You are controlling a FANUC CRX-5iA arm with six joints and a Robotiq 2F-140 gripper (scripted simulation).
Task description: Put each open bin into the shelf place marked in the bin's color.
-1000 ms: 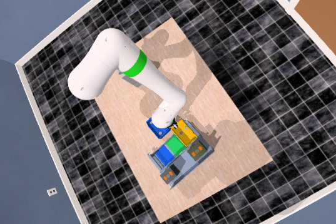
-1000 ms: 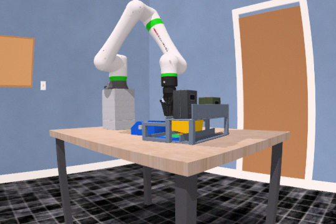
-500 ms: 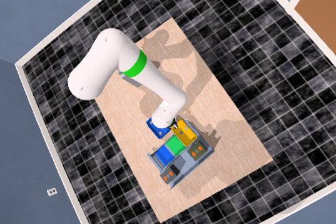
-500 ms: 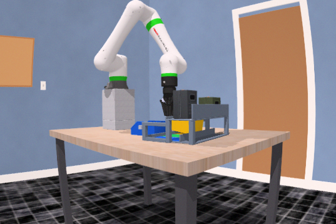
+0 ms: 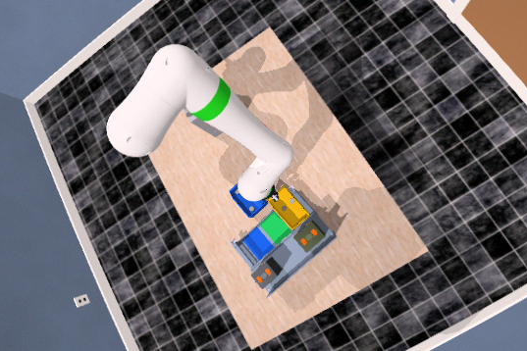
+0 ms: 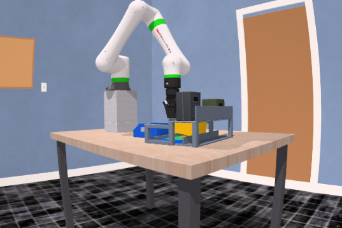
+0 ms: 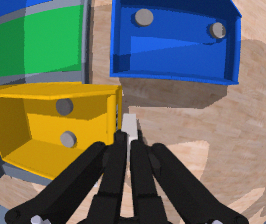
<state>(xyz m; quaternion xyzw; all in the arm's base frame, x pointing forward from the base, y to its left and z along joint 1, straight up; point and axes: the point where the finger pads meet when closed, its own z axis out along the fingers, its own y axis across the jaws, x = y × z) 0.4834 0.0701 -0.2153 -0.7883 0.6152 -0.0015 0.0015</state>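
The yellow bin lies 10 cm ahead of my hand, 2 cm to the left of it and 1 cm below it. Round my hand: dark box (30 cm ahead, 17 cm to the right, 10 cm above); blue bin (3 cm behind, 13 cm to the right, 2 cm below).
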